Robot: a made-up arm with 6 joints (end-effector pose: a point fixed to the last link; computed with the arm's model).
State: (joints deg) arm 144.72 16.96 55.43 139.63 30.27 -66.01
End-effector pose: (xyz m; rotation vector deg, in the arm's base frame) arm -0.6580 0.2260 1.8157 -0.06 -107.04 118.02
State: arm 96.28 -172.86 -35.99 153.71 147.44 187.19
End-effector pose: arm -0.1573 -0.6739 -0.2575 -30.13 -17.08 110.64
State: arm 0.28 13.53 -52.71 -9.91 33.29 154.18
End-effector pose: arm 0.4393 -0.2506 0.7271 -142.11 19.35 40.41
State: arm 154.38 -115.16 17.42 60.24 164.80 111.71
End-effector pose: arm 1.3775 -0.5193 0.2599 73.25 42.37 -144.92
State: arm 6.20 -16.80 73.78 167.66 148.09 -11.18
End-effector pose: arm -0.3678 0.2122 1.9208 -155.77 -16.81 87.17
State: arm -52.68 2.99 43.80 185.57 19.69 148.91
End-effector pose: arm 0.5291 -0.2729 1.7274 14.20 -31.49 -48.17
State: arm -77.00 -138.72 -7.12 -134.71 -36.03 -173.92
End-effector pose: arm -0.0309 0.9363 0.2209 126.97 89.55 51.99
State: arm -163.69 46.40 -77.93 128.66 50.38 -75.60
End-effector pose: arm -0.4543 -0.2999 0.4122 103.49 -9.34 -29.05
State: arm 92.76 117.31 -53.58 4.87 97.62 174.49
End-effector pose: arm 0.2431 0.2670 -0.2000 80.31 84.64 -67.31
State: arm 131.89 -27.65 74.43 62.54 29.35 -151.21
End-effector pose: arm 0.6255 -0.5202 1.7903 -78.39 -2.24 -104.32
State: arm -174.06 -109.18 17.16 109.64 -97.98 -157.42
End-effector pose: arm 1.4843 0.0677 0.4046 131.09 115.05 -34.17
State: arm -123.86 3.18 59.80 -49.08 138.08 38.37
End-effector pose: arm -0.4505 -0.3698 1.7522 71.72 91.15 35.37
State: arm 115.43 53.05 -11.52 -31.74 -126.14 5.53
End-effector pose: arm -0.1996 0.9279 0.3329 108.22 -113.67 -5.31
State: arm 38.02 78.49 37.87 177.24 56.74 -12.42
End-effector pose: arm 0.9724 1.0856 0.1658 105.70 22.89 -121.10
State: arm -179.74 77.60 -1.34 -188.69 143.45 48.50
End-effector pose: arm -1.1077 -0.2587 -0.0268 -50.79 -36.85 -24.86
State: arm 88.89 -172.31 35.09 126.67 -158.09 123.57
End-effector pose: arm -0.1646 -0.5847 -1.0675 16.35 -5.69 71.57
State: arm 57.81 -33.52 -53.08 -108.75 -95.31 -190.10
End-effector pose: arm -0.0876 0.0157 0.7419 -0.69 -78.23 118.43
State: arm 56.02 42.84 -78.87 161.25 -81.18 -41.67
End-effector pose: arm 0.0253 0.4722 0.5088 -149.10 -28.56 61.60
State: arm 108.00 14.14 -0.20 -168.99 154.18 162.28
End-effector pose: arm -0.4955 0.7100 1.1101 -122.93 86.01 -9.07
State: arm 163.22 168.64 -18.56 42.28 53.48 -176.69
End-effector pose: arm 0.4825 0.0528 -0.6815 -34.00 50.94 -35.88
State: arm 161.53 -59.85 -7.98 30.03 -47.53 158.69
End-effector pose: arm 0.6010 0.0335 1.4247 -58.86 -161.13 0.34
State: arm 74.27 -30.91 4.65 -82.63 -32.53 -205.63
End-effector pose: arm 0.0733 0.1388 1.3574 -36.63 -90.59 64.90
